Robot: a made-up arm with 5 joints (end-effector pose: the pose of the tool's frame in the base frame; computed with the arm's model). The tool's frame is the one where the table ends. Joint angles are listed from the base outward.
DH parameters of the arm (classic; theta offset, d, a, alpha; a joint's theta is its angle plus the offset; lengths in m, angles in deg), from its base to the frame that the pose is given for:
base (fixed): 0 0 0.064 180
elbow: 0 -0.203 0.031 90
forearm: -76.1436 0 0.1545 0
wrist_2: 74.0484 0 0.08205 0
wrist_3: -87.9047 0.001 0 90
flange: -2.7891 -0.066 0 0
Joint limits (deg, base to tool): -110..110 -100..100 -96.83..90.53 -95..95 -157.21..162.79
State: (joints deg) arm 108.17 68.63 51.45 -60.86 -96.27
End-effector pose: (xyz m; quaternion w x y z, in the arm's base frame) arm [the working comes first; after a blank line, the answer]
Working (the frame after each row of the table, in the pose's form):
after base (fixed): 0.0640 0.0000 0.0000 0.0000 1.0000 0.0000 0.0000
after elbow: 0.0543 -0.0295 0.2030 0.4148 -0.4148 0.5727 -0.5727
after forearm: 0.0066 -0.1750 0.2232 0.3764 -0.4514 0.5443 -0.5986
after wrist_2: 0.0186 -0.1384 0.1507 0.7045 0.2772 0.6505 0.0605
after wrist_3: 0.0195 -0.1387 0.1507 0.5656 -0.2149 -0.1557 -0.7808

0.0090 -0.1708 0.0940 0.2269 0.0211 0.2645 0.9371
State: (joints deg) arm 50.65 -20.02 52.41 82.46 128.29
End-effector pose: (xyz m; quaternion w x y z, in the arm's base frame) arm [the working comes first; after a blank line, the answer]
Working (the frame after each row of the table, in the pose's form):
after base (fixed): 0.0640 0.0000 0.0000 0.0000 1.0000 0.0000 0.0000
after elbow: 0.0837 -0.0240 0.2030 0.6392 -0.6392 0.3025 -0.3025
after forearm: 0.0731 -0.0111 0.3566 0.2019 -0.6521 -0.2735 -0.6777
after wrist_2: 0.1181 -0.0659 0.3152 0.6960 -0.5379 0.4590 -0.1249
after wrist_3: 0.1188 -0.0653 0.3152 0.8827 0.0920 0.1945 -0.4177

0.1012 -0.0438 0.2553 0.7755 0.2150 0.0072 0.5935
